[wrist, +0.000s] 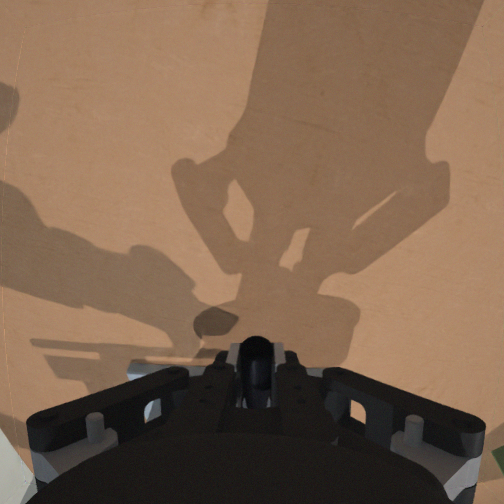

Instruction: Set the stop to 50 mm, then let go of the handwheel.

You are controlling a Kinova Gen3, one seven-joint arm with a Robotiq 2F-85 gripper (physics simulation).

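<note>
My gripper (255, 372) fills the bottom of the wrist view, its two black fingers drawn close together. Between the grey finger pads sits a dark rounded knob (255, 362), the handle of the handwheel, and the fingers are shut on it. The handwheel's disc, the stop and any scale are hidden under the gripper. Only a pale grey sliver of the fixture (142, 370) shows past the left finger.
The tan wooden table top (125, 150) carries shadows of the arm and gripper (310, 210). A white object's corner (11, 472) shows at the lower left edge, and a small green patch (498, 457) at the lower right edge.
</note>
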